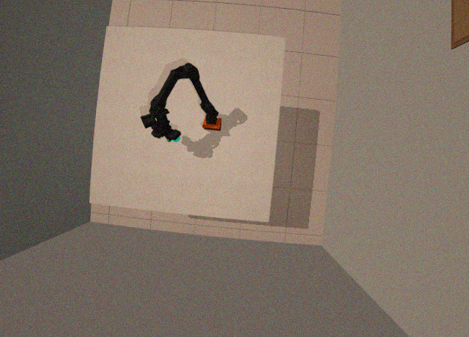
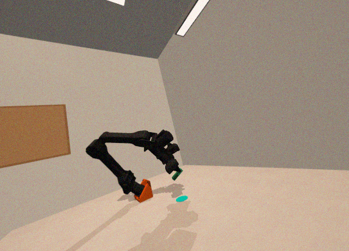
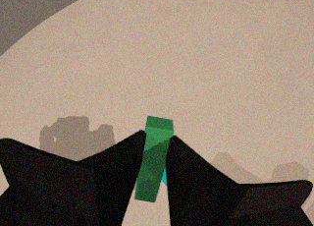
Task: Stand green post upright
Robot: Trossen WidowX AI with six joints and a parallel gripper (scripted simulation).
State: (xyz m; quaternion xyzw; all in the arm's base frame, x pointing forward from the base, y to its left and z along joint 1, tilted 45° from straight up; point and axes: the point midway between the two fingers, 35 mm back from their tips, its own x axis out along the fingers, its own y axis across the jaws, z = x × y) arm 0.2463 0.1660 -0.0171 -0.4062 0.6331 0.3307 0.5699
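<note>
My gripper tip is 130 mm above the cyan circle and 30 mm to the left of it. The rest, counted from my gripper tip: green post: 10 mm to the right, 10 mm below, 10 mm behind.
</note>
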